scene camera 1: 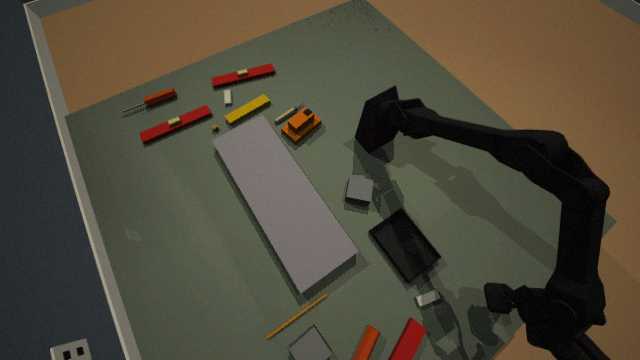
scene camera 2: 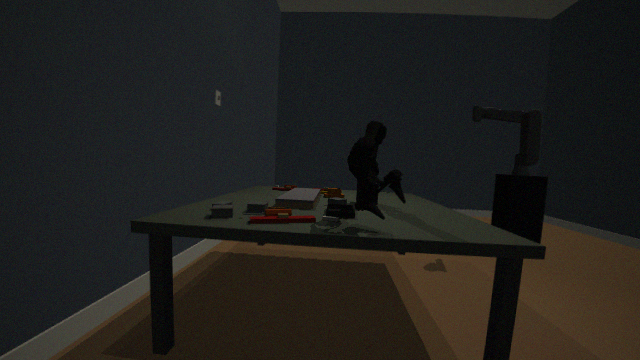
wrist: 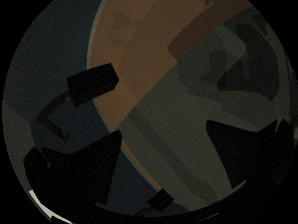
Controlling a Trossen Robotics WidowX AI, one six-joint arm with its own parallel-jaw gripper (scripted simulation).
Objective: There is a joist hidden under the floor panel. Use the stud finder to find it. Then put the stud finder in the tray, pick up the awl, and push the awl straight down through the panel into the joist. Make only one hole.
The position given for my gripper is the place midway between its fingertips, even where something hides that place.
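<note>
My gripper (scene camera 1: 537, 294), (scene camera 2: 394, 211), (wrist: 165, 130) is open and holds nothing. There is an orange stud finder (scene camera 1: 304, 122), and the wrist view does not show it, since it is hidden there by my gripper. I also see a red bar (scene camera 1: 199, 114). A black tray (scene camera 1: 408, 249) is here too.
</note>
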